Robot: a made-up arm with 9 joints. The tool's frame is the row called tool. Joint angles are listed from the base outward.
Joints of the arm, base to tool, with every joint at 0 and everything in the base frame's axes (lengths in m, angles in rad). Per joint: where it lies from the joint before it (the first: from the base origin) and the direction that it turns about. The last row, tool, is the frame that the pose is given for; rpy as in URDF.
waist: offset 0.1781 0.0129 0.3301 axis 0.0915 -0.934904 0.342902
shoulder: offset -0.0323 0.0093 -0.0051 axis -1 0 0
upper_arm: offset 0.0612 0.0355 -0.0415 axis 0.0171 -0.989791 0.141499
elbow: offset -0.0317 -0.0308 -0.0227 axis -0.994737 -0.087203 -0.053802
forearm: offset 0.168 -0.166 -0.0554 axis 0 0 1
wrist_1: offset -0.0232 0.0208 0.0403 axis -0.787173 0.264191 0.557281
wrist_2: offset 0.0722 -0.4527 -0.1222 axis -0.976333 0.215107 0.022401
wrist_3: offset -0.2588 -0.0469 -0.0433 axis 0 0 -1
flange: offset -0.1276 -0.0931 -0.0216 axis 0 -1 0
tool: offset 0.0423 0.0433 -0.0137 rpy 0 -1.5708 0
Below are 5 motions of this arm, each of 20 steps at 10 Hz.
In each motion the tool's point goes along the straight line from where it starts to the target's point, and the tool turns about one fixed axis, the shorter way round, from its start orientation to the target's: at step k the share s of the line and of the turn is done. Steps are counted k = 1, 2, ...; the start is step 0. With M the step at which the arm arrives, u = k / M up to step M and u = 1 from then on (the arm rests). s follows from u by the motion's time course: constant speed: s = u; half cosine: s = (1 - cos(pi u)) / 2; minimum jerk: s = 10 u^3 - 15 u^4 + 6 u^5.
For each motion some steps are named. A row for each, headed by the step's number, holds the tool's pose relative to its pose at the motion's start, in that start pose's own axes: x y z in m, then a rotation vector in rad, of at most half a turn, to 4 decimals.
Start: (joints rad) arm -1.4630 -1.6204 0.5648 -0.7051 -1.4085 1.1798 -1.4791 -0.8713 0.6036
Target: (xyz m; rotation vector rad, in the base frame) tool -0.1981 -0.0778 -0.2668 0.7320 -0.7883 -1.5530
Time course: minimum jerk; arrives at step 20
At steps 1, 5, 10, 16, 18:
1: -0.0005 -0.0001 -0.0006 0.0005 0.0023 0.0011
5: -0.0475 -0.0082 -0.0558 0.0427 0.2078 0.0977
10: -0.2295 -0.0398 -0.2694 0.2064 1.0037 0.4717
16: -0.4324 -0.0749 -0.5076 0.3889 1.8911 0.8888
18: -0.4550 -0.0788 -0.5342 0.4092 1.9902 0.9354

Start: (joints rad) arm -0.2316 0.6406 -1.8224 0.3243 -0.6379 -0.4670 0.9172 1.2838 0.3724
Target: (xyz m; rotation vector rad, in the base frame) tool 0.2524 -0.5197 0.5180 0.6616 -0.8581 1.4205
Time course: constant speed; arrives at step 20
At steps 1, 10, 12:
1: 0.0174 0.0271 -0.0164 0.0242 -0.1123 -0.0809
10: 0.1745 0.2714 -0.1640 0.2420 -1.1231 -0.8094
12: 0.2094 0.3257 -0.1968 0.2904 -1.3477 -0.9713

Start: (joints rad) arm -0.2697 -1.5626 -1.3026 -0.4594 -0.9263 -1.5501 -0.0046 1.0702 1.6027
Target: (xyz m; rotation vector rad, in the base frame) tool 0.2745 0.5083 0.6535 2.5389 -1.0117 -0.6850
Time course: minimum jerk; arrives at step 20
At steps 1, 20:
1: 0.0002 0.0000 0.0001 -0.0017 0.0007 0.0008
20: 0.1471 -0.0300 0.0995 -1.4906 0.6241 0.6702

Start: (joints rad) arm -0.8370 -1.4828 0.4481 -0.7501 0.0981 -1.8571 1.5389 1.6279 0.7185
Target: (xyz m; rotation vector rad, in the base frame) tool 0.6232 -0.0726 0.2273 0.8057 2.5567 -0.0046
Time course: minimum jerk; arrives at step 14
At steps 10, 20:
10: 0.3585 0.2206 -0.0340 -0.6832 1.5635 0.9369
20: 0.4192 0.2580 -0.0397 -0.7987 1.8280 1.0954

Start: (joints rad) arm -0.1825 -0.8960 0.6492 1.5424 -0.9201 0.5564 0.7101 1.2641 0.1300
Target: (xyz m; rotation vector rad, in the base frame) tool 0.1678 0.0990 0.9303 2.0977 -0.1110 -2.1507
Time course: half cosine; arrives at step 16
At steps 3, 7, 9, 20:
3: 0.0453 0.0116 -0.0356 0.0044 -0.1512 0.0151
7: 0.2162 0.0555 -0.1699 0.0209 -0.7222 0.0719
9: 0.3210 0.0824 -0.2522 0.0311 -1.0723 0.1067
20: 0.5371 0.1379 -0.4221 0.0520 -1.7945 0.1786

